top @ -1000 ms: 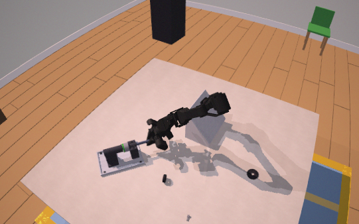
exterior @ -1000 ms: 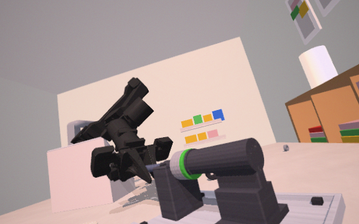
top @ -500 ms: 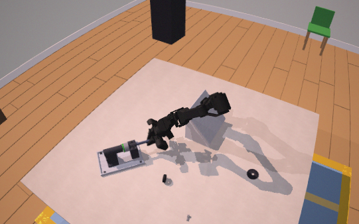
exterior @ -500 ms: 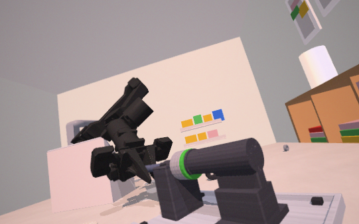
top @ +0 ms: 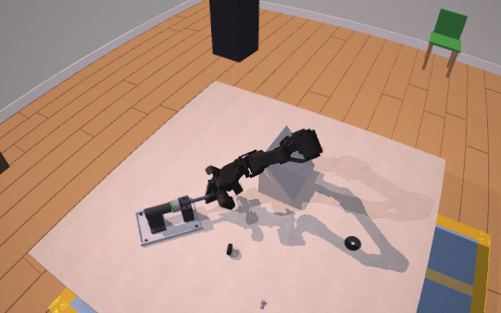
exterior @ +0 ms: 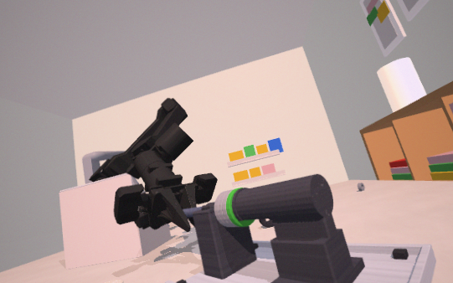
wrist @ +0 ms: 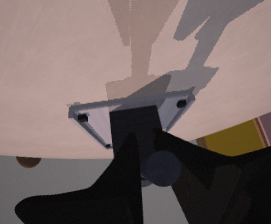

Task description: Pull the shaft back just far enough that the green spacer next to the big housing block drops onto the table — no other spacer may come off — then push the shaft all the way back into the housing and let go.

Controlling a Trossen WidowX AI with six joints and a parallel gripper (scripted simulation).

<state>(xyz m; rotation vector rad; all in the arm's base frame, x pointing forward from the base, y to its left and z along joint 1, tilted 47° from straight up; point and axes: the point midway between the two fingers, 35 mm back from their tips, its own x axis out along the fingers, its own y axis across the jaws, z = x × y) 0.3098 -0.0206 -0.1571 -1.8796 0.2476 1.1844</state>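
Right now my gripper tip is 4 cm short of the shaft, 2 cm to the left of it and 2 cm below it. Round my gripper tip: green spacer 10 cm ahead, 7 cm to the right, 2 cm above; dark ring 18 cm to the left, 9 cm ahead, 4 cm below.
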